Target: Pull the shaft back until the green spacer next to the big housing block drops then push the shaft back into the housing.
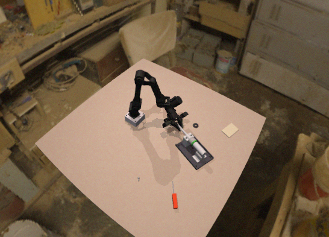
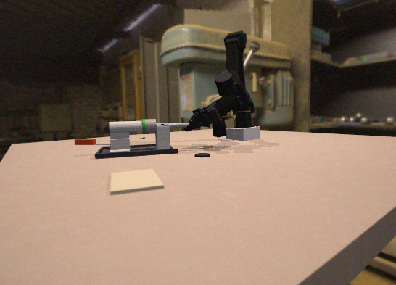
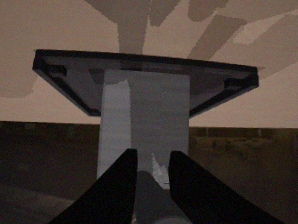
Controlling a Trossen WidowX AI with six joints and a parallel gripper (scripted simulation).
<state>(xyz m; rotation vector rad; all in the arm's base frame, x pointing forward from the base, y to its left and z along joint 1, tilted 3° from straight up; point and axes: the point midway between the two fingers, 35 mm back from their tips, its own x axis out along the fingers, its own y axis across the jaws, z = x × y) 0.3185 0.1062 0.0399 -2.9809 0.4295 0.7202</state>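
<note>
Right now my gripper tip is 50 mm short of the grey shaft, 20 mm below it and 10 mm to the left of it. Round my gripper tip: tan square pad (280 mm to the left, 260 mm ahead, 60 mm below); black washer (150 mm to the left, 60 mm below, 30 mm ahead); green spacer (130 mm ahead, 40 mm to the right, 20 mm above).
</note>
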